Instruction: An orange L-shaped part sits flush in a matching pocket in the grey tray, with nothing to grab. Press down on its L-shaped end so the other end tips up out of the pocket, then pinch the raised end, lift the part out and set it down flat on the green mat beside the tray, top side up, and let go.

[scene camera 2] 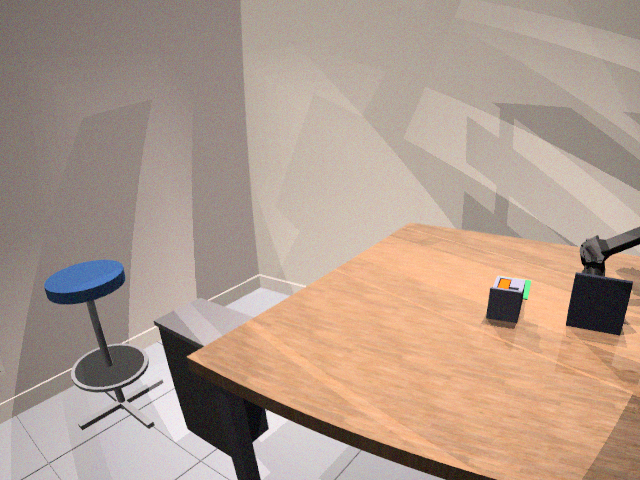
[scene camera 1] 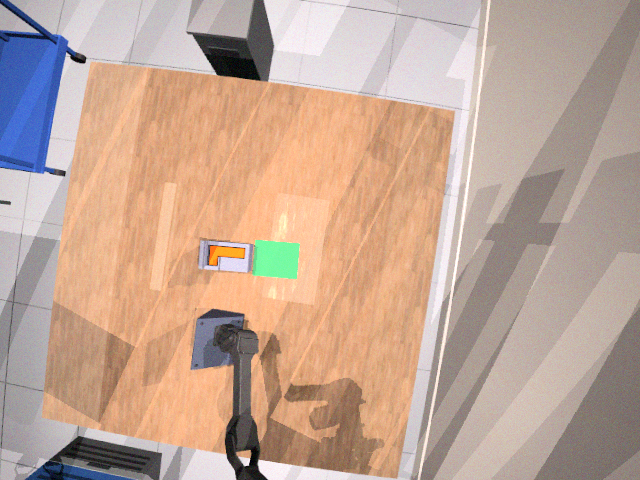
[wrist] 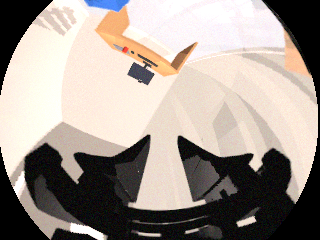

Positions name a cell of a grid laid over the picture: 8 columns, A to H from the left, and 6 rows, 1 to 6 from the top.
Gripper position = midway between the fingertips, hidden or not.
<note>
In view: the gripper (wrist: E4) and a green mat (scene camera 1: D4).
</note>
